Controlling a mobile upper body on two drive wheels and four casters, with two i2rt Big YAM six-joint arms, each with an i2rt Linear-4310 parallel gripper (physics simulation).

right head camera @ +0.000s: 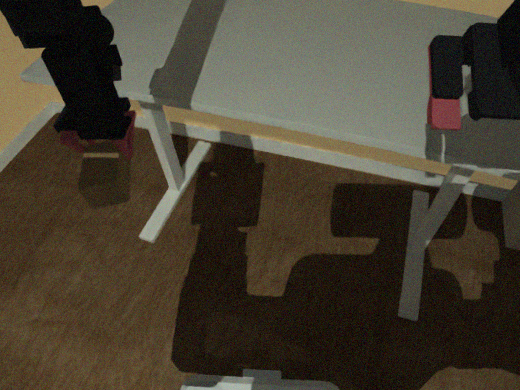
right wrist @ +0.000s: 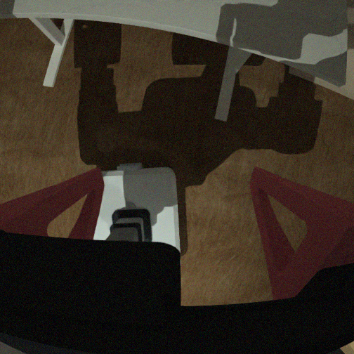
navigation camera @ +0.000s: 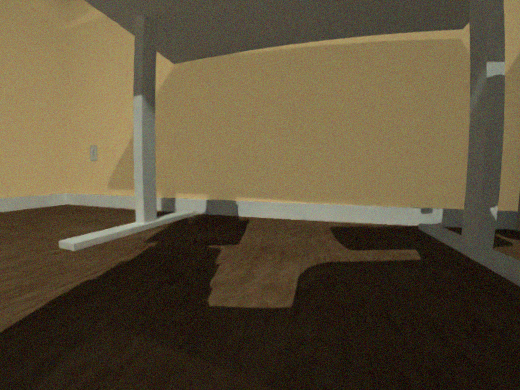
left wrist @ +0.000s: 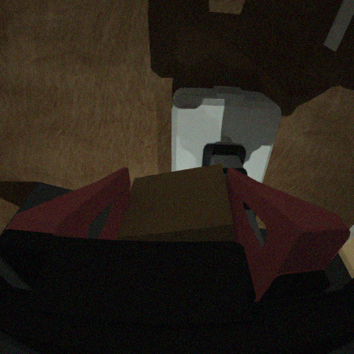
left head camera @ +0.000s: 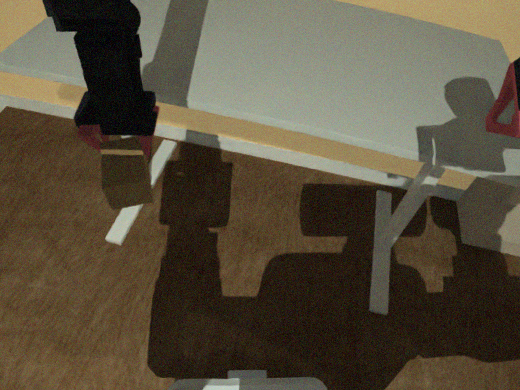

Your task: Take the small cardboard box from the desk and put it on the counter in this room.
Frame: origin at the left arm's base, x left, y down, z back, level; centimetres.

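Seen in the pictures: left gripper, between the fingertips: [left head camera: 128, 155]; right gripper, between the fingertips: [right head camera: 481, 119].
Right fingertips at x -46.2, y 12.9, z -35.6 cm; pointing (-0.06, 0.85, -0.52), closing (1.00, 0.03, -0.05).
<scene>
A point is followed by its place in that frame.
The small brown cardboard box [left head camera: 125, 177] {x -1.4, y 30.0, z -42.0 cm} [right head camera: 104, 182] {x -2.4, y 30.0, z -41.3 cm} [left wrist: 177, 205] is between the red fingers of my left gripper [left head camera: 122, 144] {x 0.5, y 33.9, z -49.9 cm} [right head camera: 101, 146] {x 0.5, y 33.9, z -49.9 cm} [left wrist: 177, 175], which is shut on it. In both head cameras they appear over the wood floor, in front of the desk's near edge. My right gripper [right head camera: 445, 116] [right wrist: 176, 175] is open and empty; one red finger shows at the right edge of the left head view. The grey desk [left head camera: 300, 75] {x -33.6, y 46.0, z -92.8 cm} [right head camera: 310, 70] {x -34.5, y 46.0, z -94.2 cm} [right wrist: 150, 9] lies beyond the grippers, and its underside shows in the navigation view. I cannot make out a counter.
White desk legs [left head camera: 380, 270] [right head camera: 411, 280] [navigation camera: 145, 150] {x 27.1, y 107.0, z -126.6 cm} with long feet stand on the wood floor [left head camera: 60, 280] {x 58.8, y 141.0, z -75.8 cm} [navigation camera: 50, 260] {x 35.2, y 141.0, z -86.8 cm}. A yellow wall [navigation camera: 310, 125] {x -48.3, y 90.7, z -151.1 cm} with a white baseboard is behind. A grey block [left head camera: 480, 212] {x -138.7, y 121.1, z -103.1 cm} stands at the desk's right end. My white base [left wrist: 195, 125] [right wrist: 150, 187] is below.
</scene>
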